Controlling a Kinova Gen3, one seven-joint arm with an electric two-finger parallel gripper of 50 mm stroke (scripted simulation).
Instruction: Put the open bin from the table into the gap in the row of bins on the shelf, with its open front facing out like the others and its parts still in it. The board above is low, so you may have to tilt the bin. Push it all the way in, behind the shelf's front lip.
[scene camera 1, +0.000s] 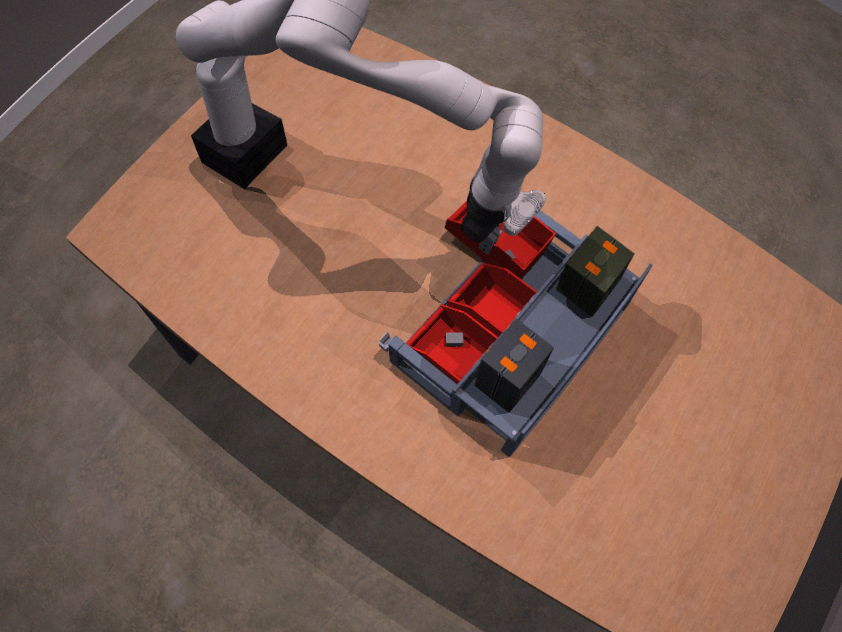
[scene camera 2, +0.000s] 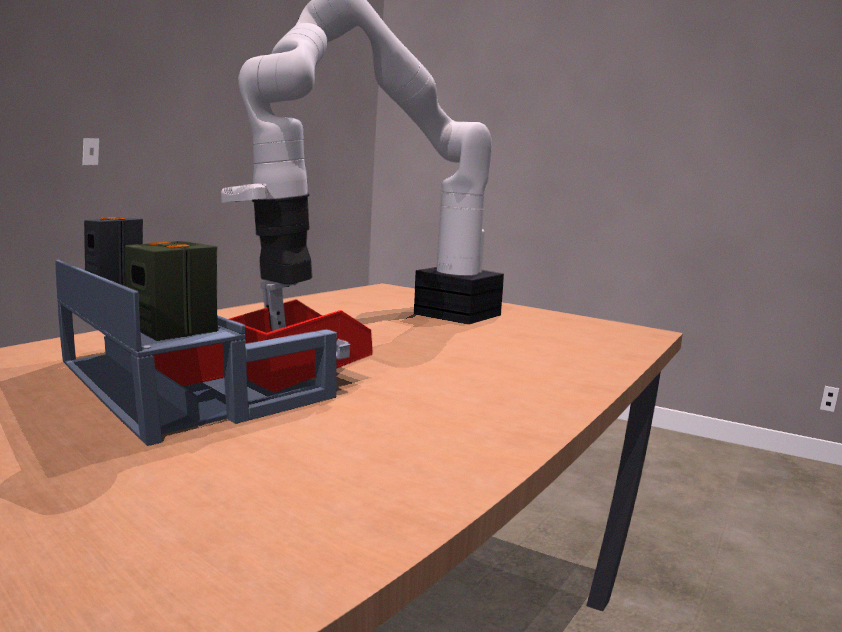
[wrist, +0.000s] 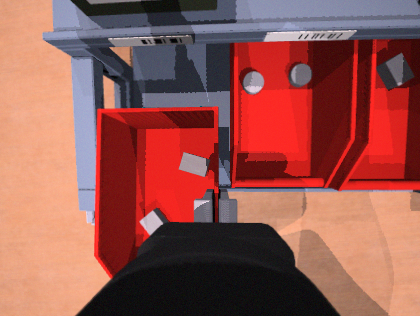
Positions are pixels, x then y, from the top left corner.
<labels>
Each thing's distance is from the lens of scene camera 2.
gripper (scene camera 2: 276, 328): 0.82 m
black box (scene camera 2: 105, 240): 0.84 m
green box (scene camera 2: 177, 284): 0.63 m
The marked spots on the black box and the green box are 0.24 m apart.
</labels>
